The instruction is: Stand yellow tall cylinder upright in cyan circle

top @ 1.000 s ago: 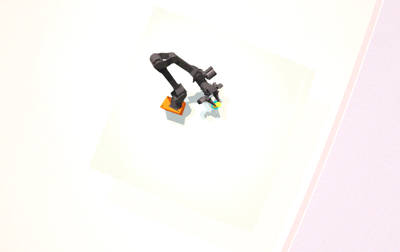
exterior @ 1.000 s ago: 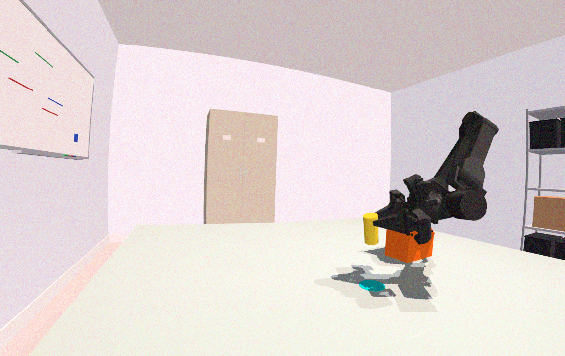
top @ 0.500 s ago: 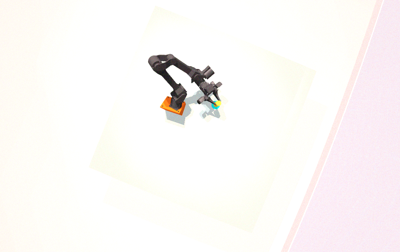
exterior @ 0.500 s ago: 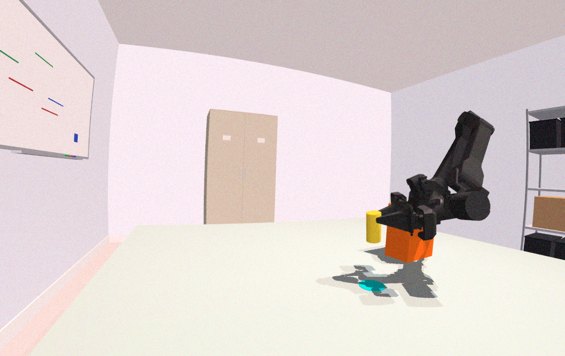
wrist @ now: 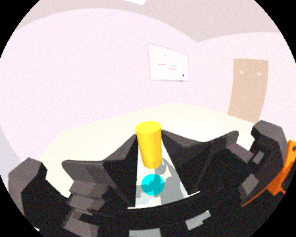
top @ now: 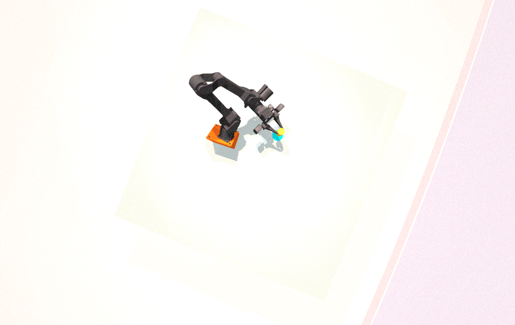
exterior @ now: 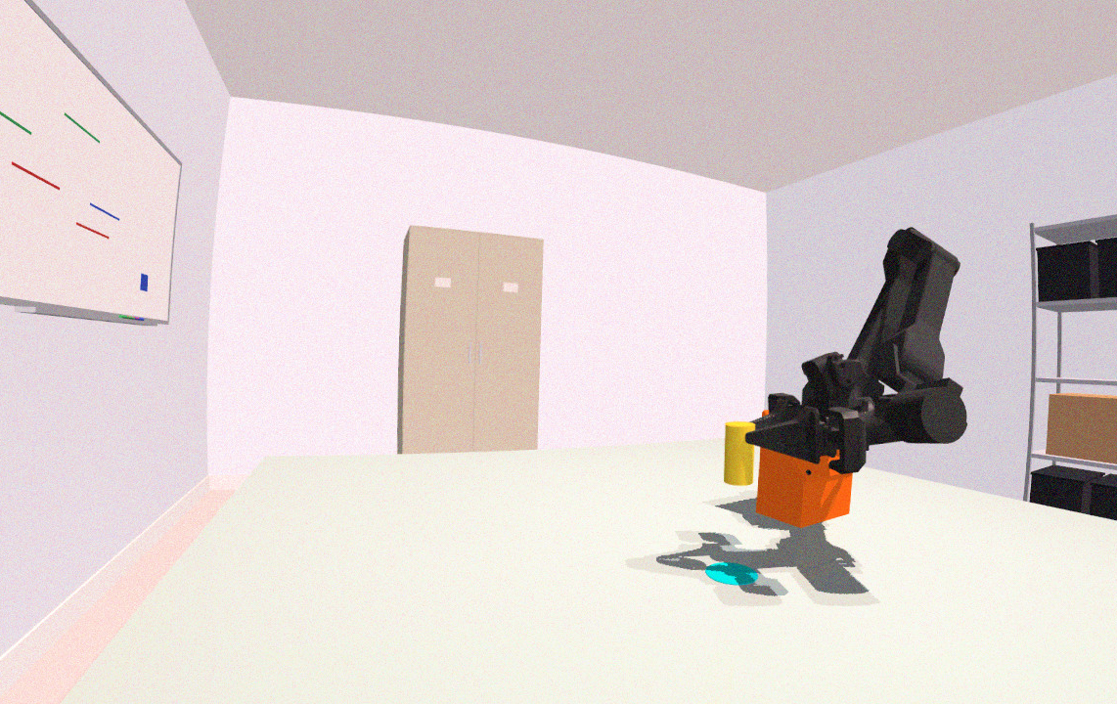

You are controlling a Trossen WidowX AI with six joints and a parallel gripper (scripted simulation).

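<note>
My gripper tip is 160 mm above the cyan circle. The rest, counted from my gripper tip: yellow cylinder 20 mm below.
</note>
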